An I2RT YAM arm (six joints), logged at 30 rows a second.
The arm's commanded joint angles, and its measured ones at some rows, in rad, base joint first. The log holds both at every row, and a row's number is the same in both.
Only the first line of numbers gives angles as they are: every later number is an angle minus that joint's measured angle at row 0.
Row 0, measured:
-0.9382 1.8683 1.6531 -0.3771 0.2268 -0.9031
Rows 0 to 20, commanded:
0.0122 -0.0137 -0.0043 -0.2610 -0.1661 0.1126
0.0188 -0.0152 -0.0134 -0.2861 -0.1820 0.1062
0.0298 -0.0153 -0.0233 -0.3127 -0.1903 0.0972
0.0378 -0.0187 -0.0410 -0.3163 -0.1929 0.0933
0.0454 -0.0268 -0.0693 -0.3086 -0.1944 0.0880
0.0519 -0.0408 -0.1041 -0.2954 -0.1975 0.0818
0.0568 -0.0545 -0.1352 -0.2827 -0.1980 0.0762
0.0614 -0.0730 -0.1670 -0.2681 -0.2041 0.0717
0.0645 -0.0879 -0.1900 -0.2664 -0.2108 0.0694
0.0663 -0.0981 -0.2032 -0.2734 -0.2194 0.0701
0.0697 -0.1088 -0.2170 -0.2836 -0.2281 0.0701
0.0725 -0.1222 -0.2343 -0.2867 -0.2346 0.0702
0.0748 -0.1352 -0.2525 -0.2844 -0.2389 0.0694
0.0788 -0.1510 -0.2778 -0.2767 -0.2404 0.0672
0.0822 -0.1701 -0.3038 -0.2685 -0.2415 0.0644
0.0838 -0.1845 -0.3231 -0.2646 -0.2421 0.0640
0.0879 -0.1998 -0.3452 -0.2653 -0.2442 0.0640
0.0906 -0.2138 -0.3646 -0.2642 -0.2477 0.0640
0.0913 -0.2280 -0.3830 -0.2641 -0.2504 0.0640
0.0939 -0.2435 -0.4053 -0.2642 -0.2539 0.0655
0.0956 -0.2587 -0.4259 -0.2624 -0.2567 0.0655
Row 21, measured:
0.0908 -0.2308 -0.3937 -0.2685 -0.2323 0.0644
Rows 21 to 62, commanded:
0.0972 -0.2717 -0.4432 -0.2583 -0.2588 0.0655
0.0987 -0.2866 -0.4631 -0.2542 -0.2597 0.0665
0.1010 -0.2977 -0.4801 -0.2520 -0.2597 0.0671
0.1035 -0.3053 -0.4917 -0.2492 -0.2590 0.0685
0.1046 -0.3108 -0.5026 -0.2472 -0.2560 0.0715
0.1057 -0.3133 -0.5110 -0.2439 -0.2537 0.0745
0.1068 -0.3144 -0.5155 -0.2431 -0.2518 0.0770
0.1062 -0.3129 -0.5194 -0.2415 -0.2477 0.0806
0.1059 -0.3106 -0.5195 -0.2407 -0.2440 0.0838
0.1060 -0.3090 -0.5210 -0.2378 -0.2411 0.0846
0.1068 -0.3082 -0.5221 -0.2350 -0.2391 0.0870
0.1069 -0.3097 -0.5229 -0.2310 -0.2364 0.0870
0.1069 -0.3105 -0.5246 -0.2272 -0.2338 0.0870
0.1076 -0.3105 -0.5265 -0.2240 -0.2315 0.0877
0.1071 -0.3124 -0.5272 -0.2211 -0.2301 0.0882
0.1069 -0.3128 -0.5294 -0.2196 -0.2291 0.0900
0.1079 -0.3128 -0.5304 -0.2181 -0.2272 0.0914
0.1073 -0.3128 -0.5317 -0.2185 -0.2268 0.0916
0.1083 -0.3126 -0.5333 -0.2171 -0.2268 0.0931
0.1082 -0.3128 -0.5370 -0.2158 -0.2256 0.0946
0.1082 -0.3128 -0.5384 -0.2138 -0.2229 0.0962
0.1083 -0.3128 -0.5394 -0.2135 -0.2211 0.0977
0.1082 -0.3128 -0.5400 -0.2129 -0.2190 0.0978
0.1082 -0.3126 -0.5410 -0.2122 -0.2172 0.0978
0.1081 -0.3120 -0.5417 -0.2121 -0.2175 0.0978
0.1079 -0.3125 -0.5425 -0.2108 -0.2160 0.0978
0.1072 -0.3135 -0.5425 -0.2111 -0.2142 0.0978
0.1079 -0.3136 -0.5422 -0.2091 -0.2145 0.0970
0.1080 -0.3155 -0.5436 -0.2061 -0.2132 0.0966
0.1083 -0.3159 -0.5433 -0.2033 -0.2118 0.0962
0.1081 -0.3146 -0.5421 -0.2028 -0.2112 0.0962
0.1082 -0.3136 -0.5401 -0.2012 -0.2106 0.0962
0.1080 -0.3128 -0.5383 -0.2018 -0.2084 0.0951
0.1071 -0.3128 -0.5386 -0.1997 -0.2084 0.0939
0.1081 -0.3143 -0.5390 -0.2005 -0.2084 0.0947
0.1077 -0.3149 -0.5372 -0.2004 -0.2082 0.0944
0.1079 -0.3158 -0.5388 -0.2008 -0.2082 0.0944
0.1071 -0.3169 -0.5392 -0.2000 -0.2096 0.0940
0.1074 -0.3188 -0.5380 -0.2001 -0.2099 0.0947
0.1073 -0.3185 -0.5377 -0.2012 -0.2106 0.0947
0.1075 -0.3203 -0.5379 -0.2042 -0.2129 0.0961
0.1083 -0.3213 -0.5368 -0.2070 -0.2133 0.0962
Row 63, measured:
0.1056 -0.3125 -0.5432 -0.2022 -0.2159 0.0869
